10 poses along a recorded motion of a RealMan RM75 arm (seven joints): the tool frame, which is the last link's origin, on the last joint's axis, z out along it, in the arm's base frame.
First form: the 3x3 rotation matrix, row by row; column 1 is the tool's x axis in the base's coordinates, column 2 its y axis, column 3 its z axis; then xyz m. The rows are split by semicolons.
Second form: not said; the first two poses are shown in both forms.
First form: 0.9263 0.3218 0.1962; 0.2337 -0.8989 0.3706; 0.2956 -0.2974 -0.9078; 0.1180 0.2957 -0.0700
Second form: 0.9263 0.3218 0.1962; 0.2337 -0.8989 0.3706; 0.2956 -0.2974 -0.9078; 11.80 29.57 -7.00
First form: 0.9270 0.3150 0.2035; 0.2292 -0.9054 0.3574; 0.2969 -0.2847 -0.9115; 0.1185 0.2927 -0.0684
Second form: 0.9270 0.3150 0.2035; 0.2292 -0.9054 0.3574; 0.2969 -0.2847 -0.9115; 11.85 29.27 -6.84
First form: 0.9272 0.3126 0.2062; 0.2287 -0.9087 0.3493; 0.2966 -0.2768 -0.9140; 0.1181 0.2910 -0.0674
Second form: 0.9272 0.3126 0.2062; 0.2287 -0.9087 0.3493; 0.2966 -0.2768 -0.9140; 11.81 29.10 -6.74
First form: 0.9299 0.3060 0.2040; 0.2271 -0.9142 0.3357; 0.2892 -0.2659 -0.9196; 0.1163 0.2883 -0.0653
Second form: 0.9299 0.3060 0.2040; 0.2271 -0.9142 0.3357; 0.2892 -0.2659 -0.9196; 11.63 28.83 -6.53
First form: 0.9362 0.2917 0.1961; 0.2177 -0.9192 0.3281; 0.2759 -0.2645 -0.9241; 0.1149 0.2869 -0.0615
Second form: 0.9362 0.2917 0.1961; 0.2177 -0.9192 0.3281; 0.2759 -0.2645 -0.9241; 11.49 28.69 -6.15
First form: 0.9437 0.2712 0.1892; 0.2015 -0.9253 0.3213; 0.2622 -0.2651 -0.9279; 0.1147 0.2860 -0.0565
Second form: 0.9437 0.2712 0.1892; 0.2015 -0.9253 0.3213; 0.2622 -0.2651 -0.9279; 11.47 28.60 -5.65
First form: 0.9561 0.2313 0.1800; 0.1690 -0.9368 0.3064; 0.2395 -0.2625 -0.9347; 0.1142 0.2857 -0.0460
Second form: 0.9561 0.2313 0.1800; 0.1690 -0.9368 0.3064; 0.2395 -0.2625 -0.9347; 11.42 28.57 -4.60
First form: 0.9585 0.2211 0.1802; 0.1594 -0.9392 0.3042; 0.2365 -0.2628 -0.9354; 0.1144 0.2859 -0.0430
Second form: 0.9585 0.2211 0.1802; 0.1594 -0.9392 0.3042; 0.2365 -0.2628 -0.9354; 11.44 28.59 -4.30
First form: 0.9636 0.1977 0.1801; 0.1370 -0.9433 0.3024; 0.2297 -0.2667 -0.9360; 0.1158 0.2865 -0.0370
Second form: 0.9636 0.1977 0.1801; 0.1370 -0.9433 0.3024; 0.2297 -0.2667 -0.9360; 11.58 28.65 -3.70
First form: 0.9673 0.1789 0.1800; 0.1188 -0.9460 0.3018; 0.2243 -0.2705 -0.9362; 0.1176 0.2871 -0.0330
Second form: 0.9673 0.1789 0.1800; 0.1188 -0.9460 0.3018; 0.2243 -0.2705 -0.9362; 11.76 28.71 -3.30
